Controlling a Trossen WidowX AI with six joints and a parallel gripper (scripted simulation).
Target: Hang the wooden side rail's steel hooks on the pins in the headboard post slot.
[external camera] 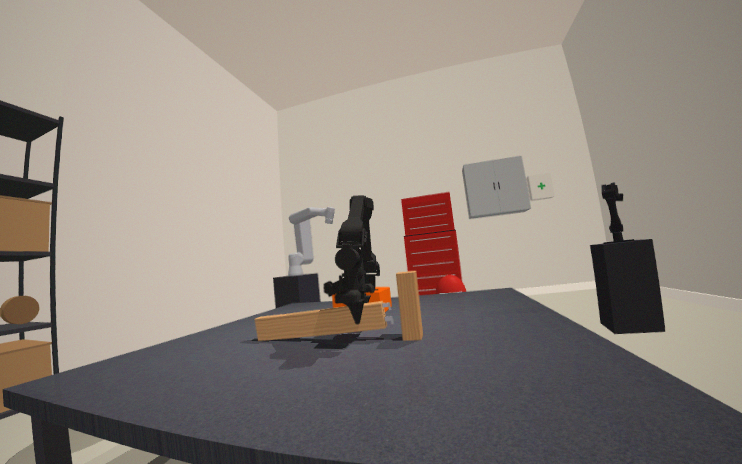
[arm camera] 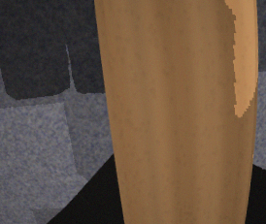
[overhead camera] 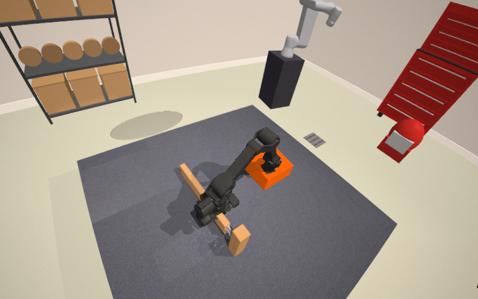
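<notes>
The upright headboard post is 30 mm behind my gripper tip, 140 mm to the left of it and 40 mm above it.
</notes>
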